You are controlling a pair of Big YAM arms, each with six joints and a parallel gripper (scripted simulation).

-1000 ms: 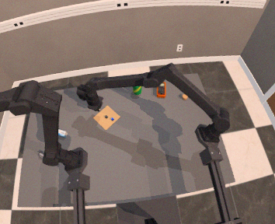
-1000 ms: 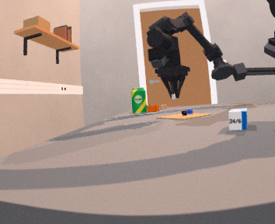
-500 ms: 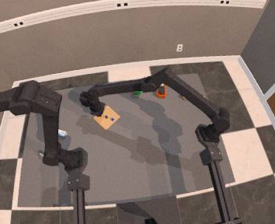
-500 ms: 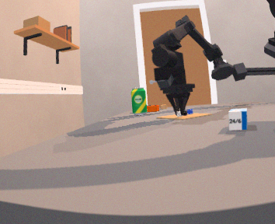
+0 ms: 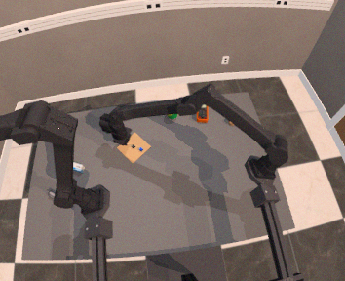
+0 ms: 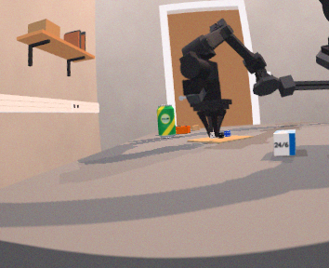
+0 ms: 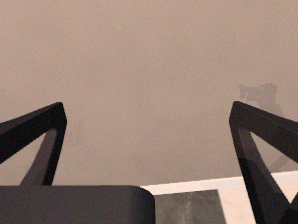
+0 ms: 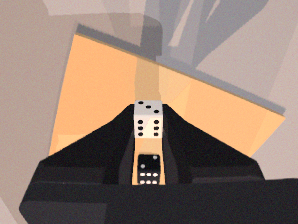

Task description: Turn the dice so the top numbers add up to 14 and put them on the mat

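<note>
My right gripper is now 40 mm to the left of the black die, 30 mm past it and 10 mm above it. From my right hand the other things lie so: blue die 80 mm to the right, 50 mm behind, 10 mm below; then mat 40 mm to the right, 20 mm below, 20 mm behind.
</note>
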